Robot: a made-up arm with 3 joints. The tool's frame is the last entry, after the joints.
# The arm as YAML. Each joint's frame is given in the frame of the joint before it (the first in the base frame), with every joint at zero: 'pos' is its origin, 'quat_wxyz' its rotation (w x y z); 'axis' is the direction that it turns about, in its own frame. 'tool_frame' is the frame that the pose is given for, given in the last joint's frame.
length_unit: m
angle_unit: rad
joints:
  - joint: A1
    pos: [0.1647, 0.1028, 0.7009]
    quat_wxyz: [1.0, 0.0, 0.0, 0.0]
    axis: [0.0, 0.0, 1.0]
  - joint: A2
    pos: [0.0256, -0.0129, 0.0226]
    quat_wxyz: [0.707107, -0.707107, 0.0, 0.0]
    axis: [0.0, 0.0, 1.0]
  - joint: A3
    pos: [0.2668, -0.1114, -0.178]
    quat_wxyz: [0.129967, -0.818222, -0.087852, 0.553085]
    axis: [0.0, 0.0, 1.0]
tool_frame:
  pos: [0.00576, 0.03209, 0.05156]
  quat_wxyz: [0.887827, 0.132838, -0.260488, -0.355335]
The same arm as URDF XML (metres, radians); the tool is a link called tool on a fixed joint. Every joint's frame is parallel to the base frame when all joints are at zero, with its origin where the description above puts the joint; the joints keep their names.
<robot name="arm">
  <joint name="tool_fixed" type="fixed">
    <parent link="link3"/>
    <child link="tool"/>
    <origin xyz="-0.0457 -0.0333 0.0229" rpy="1.5363 1.0846 -1.8163"/>
  </joint>
  <joint name="A3" type="continuous">
    <parent link="link2"/>
    <child link="link3"/>
    <origin xyz="0.2668 -0.178 0.1114"/>
    <axis xyz="-0.927929 -0.354411 -0.115504"/>
  </joint>
  <joint name="A2" type="continuous">
    <parent link="link1"/>
    <child link="link2"/>
    <origin xyz="0.0256 -0.0129 0.0226"/>
    <axis xyz="0 1 0"/>
  </joint>
  <joint name="A1" type="continuous">
    <parent link="base_link"/>
    <child link="link1"/>
    <origin xyz="0.1647 0.1028 0.7009"/>
    <axis xyz="0 0 1"/>
  </joint>
  <link name="base_link"/>
  <link name="link1"/>
  <link name="link2"/>
  <link name="link3"/>
  <link name="tool"/>
</robot>

